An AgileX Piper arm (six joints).
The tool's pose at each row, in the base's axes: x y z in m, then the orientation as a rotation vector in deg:
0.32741 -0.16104 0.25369 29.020 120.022 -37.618
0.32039 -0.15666 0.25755 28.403 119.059 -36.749
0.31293 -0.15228 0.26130 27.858 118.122 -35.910
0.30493 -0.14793 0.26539 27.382 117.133 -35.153
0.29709 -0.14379 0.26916 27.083 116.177 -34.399
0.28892 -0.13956 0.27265 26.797 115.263 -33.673
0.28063 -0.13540 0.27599 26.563 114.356 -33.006
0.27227 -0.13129 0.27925 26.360 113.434 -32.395
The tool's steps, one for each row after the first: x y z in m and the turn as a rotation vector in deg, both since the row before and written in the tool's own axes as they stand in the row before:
0.00115 -0.00160 -0.00892 -0.786 -1.104 0.286
0.00130 -0.00170 -0.00918 -0.743 -1.052 0.310
0.00111 -0.00200 -0.00972 -0.656 -1.074 0.336
0.00109 -0.00189 -0.00938 -0.588 -0.983 0.436
0.00133 -0.00185 -0.00957 -0.568 -0.938 0.420
0.00134 -0.00186 -0.00959 -0.507 -0.914 0.426
0.00127 -0.00184 -0.00961 -0.455 -0.917 0.426

